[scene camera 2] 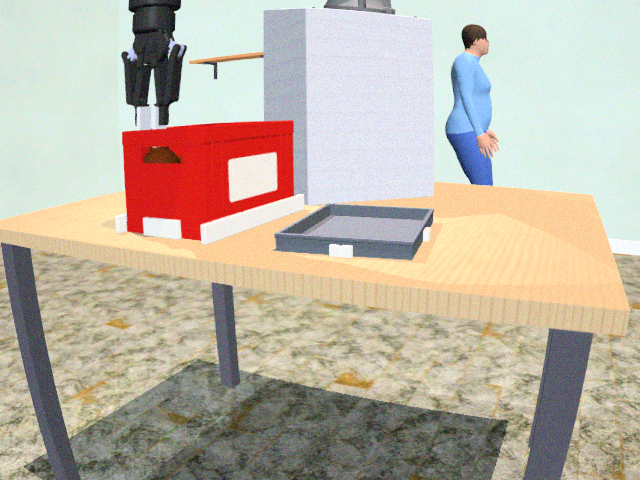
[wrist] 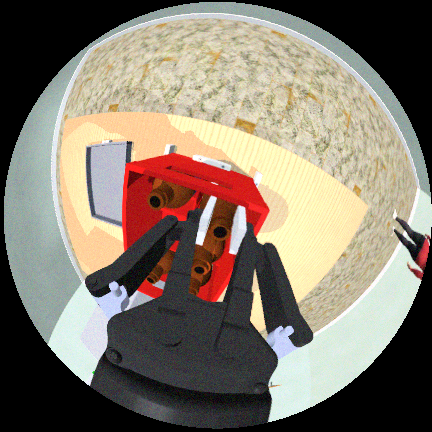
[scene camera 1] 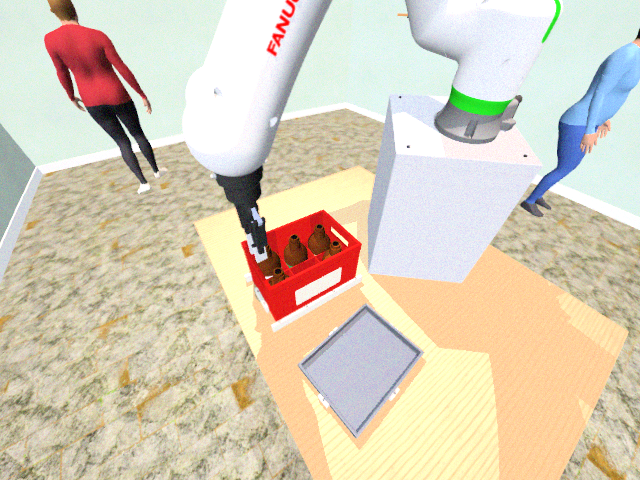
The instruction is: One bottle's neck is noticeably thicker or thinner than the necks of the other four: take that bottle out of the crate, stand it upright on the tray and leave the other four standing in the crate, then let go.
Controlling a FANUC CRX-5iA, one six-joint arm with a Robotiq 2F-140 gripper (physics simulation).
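Places are measured from the arm's base along level axes (x back, y right, z up), in metres.
Pixels of known places: gripper, fingertip midpoint: [wrist: 225,208] [scene camera 1: 258,255]; arm's base at its link origin: [scene camera 2: 354,12] [scene camera 1: 464,127].
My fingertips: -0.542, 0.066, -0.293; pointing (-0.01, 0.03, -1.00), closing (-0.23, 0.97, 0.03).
For each thing: its top centre in the pictures, then the offset to it from my fingertips, as dx, dy, dz. "*": a spot on its surface instead. Level surfaces: height alone.
- red crate at its top centre: [wrist: 171,265] [scene camera 2: 210,124] [scene camera 1: 301,243] +0.115, -0.029, +0.030
- back corner bottle at its top centre: [wrist: 217,230] [scene camera 1: 264,245] +0.020, +0.002, +0.029
- front corner bottle at its top centre: [wrist: 154,201] [scene camera 1: 278,271] +0.030, -0.089, +0.018
- middle bottle at its top centre: [wrist: 199,269] [scene camera 1: 294,237] +0.109, +0.014, +0.018
- grey tray at a spot on its surface: [scene camera 2: 367,227] [wrist: 107,194] * +0.189, -0.307, -0.140
- wooden table at its surface level: dz -0.145
The red crate [scene camera 1: 281,303] [scene camera 2: 165,192] [wrist: 175,164] holds five upright brown bottles. My gripper [scene camera 1: 260,253] [scene camera 2: 150,118] [wrist: 225,208] points down at one end of the crate and is shut on the neck of the back corner bottle [scene camera 1: 272,264] [wrist: 220,232], which stands inside the crate. The front corner bottle [scene camera 1: 278,275] [wrist: 167,194] is beside it. A middle bottle [scene camera 1: 295,253] and two far-end bottles [scene camera 1: 318,242] [scene camera 1: 333,251] also stand there. A brown shoulder shows through the handle slot in scene camera 2. The grey tray [scene camera 1: 361,367] [scene camera 2: 367,227] [wrist: 107,186] holds no bottle.
White strips [scene camera 1: 316,303] [scene camera 2: 253,219] edge the crate's base on the wooden table [scene camera 1: 537,361] [scene camera 2: 516,248]. The large pale pedestal [scene camera 1: 429,222] [scene camera 2: 369,108] stands behind the tray, close to the crate's far end. Crate walls and dividers surround the bottles.
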